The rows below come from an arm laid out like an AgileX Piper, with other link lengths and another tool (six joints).
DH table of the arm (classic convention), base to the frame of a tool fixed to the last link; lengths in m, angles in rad. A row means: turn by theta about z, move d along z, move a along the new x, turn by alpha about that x. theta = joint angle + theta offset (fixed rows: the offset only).
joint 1: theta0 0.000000, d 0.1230, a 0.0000, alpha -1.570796
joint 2: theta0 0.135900, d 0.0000, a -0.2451, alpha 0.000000
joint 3: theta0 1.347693, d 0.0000, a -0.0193, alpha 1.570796
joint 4: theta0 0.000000, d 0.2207, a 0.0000, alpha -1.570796
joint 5: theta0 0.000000, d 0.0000, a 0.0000, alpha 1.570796
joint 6: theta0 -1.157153, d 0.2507, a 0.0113, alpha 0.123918
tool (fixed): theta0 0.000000, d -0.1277, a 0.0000, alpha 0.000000
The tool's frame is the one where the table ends.
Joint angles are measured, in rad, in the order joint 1, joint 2, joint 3, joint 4, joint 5, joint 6. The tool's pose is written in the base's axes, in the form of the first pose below.
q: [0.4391 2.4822 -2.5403 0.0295 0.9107 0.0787]
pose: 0.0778 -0.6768 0.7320 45.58; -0.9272 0.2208 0.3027 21.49; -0.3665 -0.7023 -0.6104 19.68; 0 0 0 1
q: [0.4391 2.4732 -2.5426 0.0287 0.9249 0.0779]
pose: 0.0779 -0.6784 0.7305 45.40; -0.9280 0.2184 0.3017 21.40; -0.3643 -0.7015 -0.6126 20.09; 0 0 0 1
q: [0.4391 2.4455 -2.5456 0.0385 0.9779 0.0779]
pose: 0.0722 -0.6959 0.7145 44.67; -0.9281 0.2154 0.3036 21.19; -0.3652 -0.6851 -0.6303 21.16; 0 0 0 1
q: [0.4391 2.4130 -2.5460 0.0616 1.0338 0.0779]
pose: 0.0679 -0.7178 0.6929 43.76; -0.9238 0.2170 0.3153 21.07; -0.3767 -0.6616 -0.6484 22.37; 0 0 0 1
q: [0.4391 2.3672 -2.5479 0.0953 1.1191 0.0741]
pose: 0.0665 -0.7509 0.6570 42.32; -0.9188 0.2107 0.3337 20.85; -0.3890 -0.6259 -0.6760 24.05; 0 0 0 1
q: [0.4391 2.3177 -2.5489 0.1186 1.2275 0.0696]
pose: 0.0635 -0.7904 0.6093 40.56; -0.9212 0.1885 0.3405 20.37; -0.3840 -0.5829 -0.7161 25.69; 0 0 0 1
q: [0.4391 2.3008 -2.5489 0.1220 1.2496 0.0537]
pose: 0.0784 -0.7932 0.6039 40.13; -0.9231 0.1711 0.3445 20.18; -0.3766 -0.5845 -0.7187 26.33; 0 0 0 1
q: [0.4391 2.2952 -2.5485 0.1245 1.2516 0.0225]
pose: 0.1069 -0.7893 0.6046 40.06; -0.9252 0.1436 0.3512 20.12; -0.3640 -0.5969 -0.7150 26.56; 0 0 0 1
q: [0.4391 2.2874 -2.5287 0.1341 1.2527 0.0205]
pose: 0.1059 -0.7989 0.5921 39.86; -0.9241 0.1407 0.3552 20.15; -0.3671 -0.5848 -0.7233 26.39; 0 0 0 1
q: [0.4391 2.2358 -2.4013 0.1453 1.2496 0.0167]
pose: 0.0865 -0.8382 0.5385 38.85; -0.9318 0.1232 0.3415 19.82; -0.3526 -0.5313 -0.7703 25.38; 0 0 0 1
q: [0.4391 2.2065 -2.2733 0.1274 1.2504 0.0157]
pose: 0.0570 -0.8790 0.4734 38.01; -0.9512 0.0962 0.2932 19.18; -0.3033 -0.4670 -0.8306 23.31; 0 0 0 1
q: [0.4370 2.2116 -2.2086 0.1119 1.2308 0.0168]
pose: 0.0387 -0.8961 0.4421 37.96; -0.9615 0.0870 0.2606 18.85; -0.2720 -0.4351 -0.8583 21.51; 0 0 0 1
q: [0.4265 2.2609 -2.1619 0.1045 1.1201 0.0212]
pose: 0.0170 -0.8871 0.4613 39.37; -0.9620 0.1112 0.2495 18.87; -0.2726 -0.4480 -0.8515 18.58; 0 0 0 1
